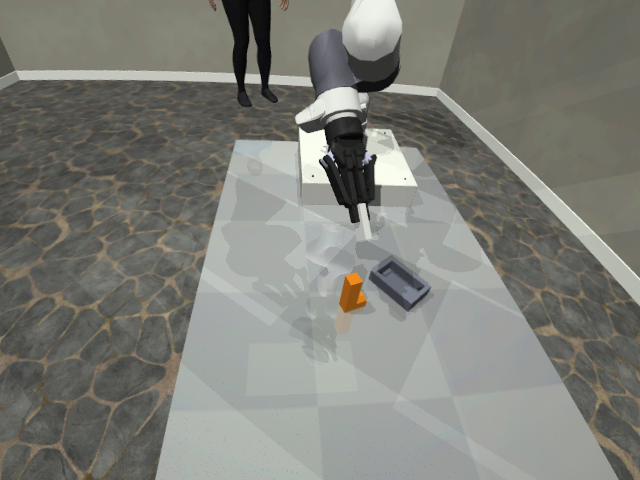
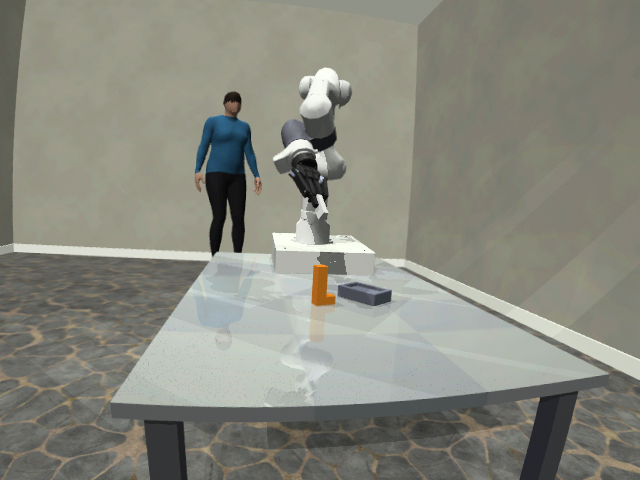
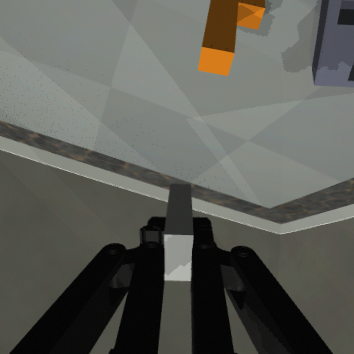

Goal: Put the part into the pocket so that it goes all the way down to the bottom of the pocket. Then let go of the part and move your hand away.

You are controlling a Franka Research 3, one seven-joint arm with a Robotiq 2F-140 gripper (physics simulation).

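The orange L-shaped part (image 1: pixel 351 294) (image 2: pixel 320 285) (image 3: pixel 217 57) stands upright on the table, its long leg up and its short foot on the table, pointing toward the tray side. The dark blue-grey tray with the pocket (image 1: pixel 390 289) (image 2: pixel 356 296) (image 3: pixel 327 55) lies flat to the right of the part, a small gap apart; the pocket's inner shape is partly in shadow. My gripper (image 1: pixel 366 232) (image 2: pixel 322 210) (image 3: pixel 179 201) is shut with its pale finger pads together and nothing between them. It hangs in the air behind the part and the tray, toward the robot base, apart from both.
The white robot base block (image 1: pixel 356 193) (image 2: pixel 294 262) stands at the back of the glossy grey table (image 1: pixel 217 439) (image 2: pixel 310 410). A person (image 1: pixel 250 41) (image 2: pixel 227 144) stands on the floor behind the table, to the left of the arm. Walls stand behind and on the right.
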